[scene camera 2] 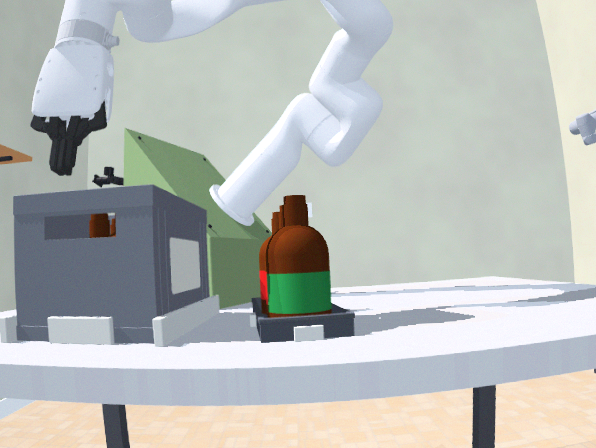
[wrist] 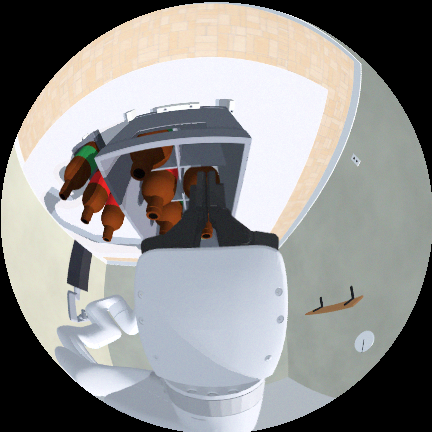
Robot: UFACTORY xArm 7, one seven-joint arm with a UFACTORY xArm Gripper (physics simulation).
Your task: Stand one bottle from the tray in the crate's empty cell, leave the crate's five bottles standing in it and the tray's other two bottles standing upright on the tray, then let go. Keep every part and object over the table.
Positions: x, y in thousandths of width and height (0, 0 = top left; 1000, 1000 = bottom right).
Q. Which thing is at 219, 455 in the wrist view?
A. A red-labelled bottle.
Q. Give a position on a green-labelled bottle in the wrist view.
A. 334, 372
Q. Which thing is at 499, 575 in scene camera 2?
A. A green-labelled bottle.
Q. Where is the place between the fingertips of the gripper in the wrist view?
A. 478, 418
